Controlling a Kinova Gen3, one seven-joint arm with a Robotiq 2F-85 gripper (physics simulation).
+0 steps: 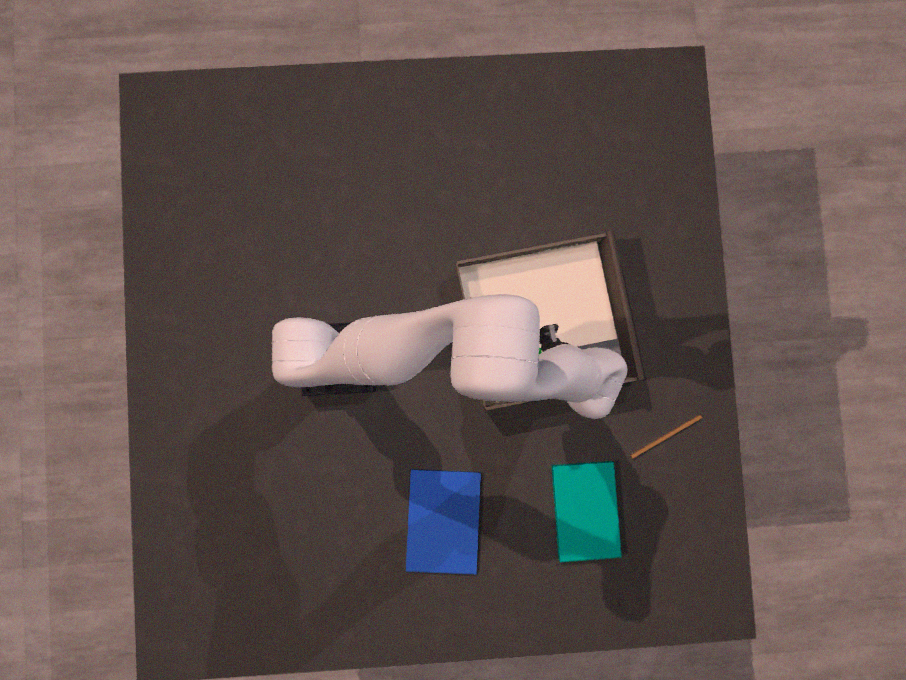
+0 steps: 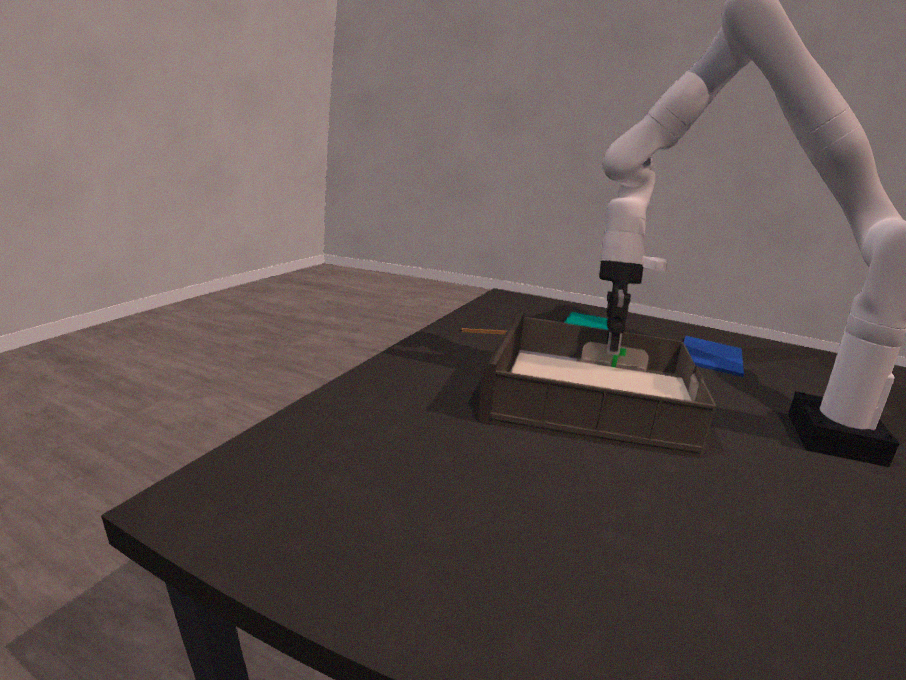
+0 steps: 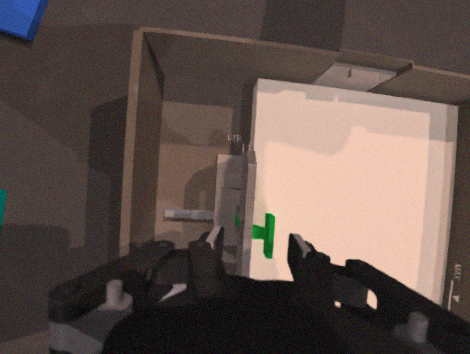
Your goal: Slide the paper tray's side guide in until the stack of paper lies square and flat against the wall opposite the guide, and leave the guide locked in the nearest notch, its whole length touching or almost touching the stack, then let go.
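Places are measured from the arm's base along level axes (x ahead, y left, z up), in millimetres.
Pixels of known places: gripper, fingertip midpoint: (image 2: 612,352) (image 3: 255,242); arm's base at its link origin: (image 2: 845,416).
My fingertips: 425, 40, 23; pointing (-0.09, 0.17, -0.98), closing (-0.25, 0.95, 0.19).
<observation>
Ahead of a thing's pixels: the offset from my fingertips to its top centre, as dx, dy, dz.
The paper tray @[+6, +66, +27] (image 1: 622,307) (image 2: 578,413) (image 3: 131,150) is a brown open box. The cream stack of paper @[-14, +104, -27] (image 1: 563,285) (image 2: 600,373) (image 3: 340,195) lies flat in it, its far edge close to the wall opposite the guide; that contact is hard to see. The side guide @[-8, -1, +12] (image 2: 635,357) (image 3: 248,210) is a thin upright panel along the stack's near edge, touching or almost touching it, with a green latch @[-10, +9, +12] (image 2: 614,360) (image 3: 270,235). Whether the latch sits in a notch is not clear. My gripper (image 2: 614,345) (image 3: 255,242) is open, its fingers apart on either side of the guide and latch.
A blue block @[-175, -368, -61] (image 1: 443,521) (image 2: 713,355) (image 3: 17,17) and a green block @[+123, -324, -51] (image 1: 586,512) (image 2: 586,320) lie beyond the tray's guide-side wall. An orange stick @[+287, -156, -62] (image 1: 666,436) (image 2: 483,331) lies near the tray's corner. The tray walls stand around the gripper.
</observation>
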